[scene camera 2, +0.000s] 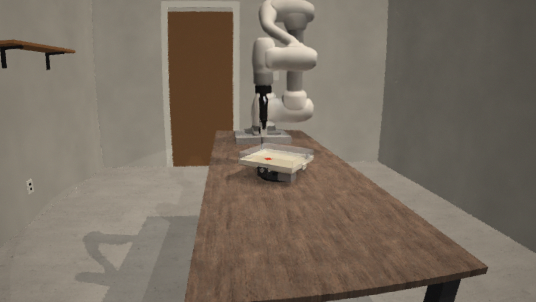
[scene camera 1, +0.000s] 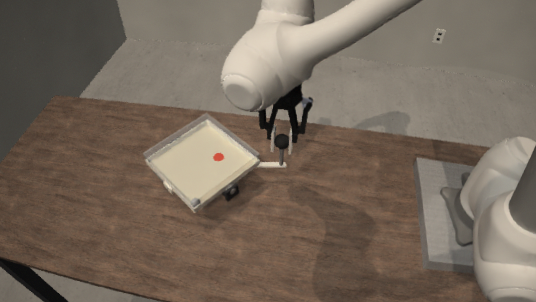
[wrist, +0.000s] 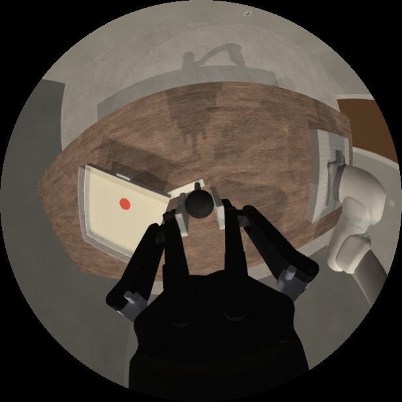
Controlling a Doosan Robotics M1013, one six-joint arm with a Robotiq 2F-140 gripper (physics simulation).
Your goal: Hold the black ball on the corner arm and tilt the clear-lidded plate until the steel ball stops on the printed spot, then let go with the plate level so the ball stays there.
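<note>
My gripper (scene camera 1: 281, 145) (scene camera 2: 263, 129) (wrist: 198, 198) is shut on the black ball (scene camera 1: 282, 141) (wrist: 199, 203), with one pad on each side. The ball stands on a short upright post at the end of the white corner arm (scene camera 1: 270, 164) (wrist: 186, 188). The clear-lidded plate (scene camera 1: 180, 162) (scene camera 2: 290, 163) (wrist: 107, 220) looks slightly tilted on its dark mount. In scene camera 1 the steel ball (scene camera 1: 195, 202) lies in the plate's near corner, away from the red printed spot (scene camera 1: 218, 157) (scene camera 2: 268, 159) (wrist: 125, 204). I cannot make out the steel ball in the other two views.
The wooden table (scene camera 1: 125, 240) (scene camera 2: 310, 230) (wrist: 240, 120) bears the plate's dark mount (scene camera 1: 231, 192) (scene camera 2: 270, 175). The grey base slab (scene camera 1: 437, 240) (scene camera 2: 245, 139) (wrist: 320, 175) and the robot's lower arm stand at the table's other end. A wall shelf (scene camera 2: 35, 46) hangs at the left in scene camera 2.
</note>
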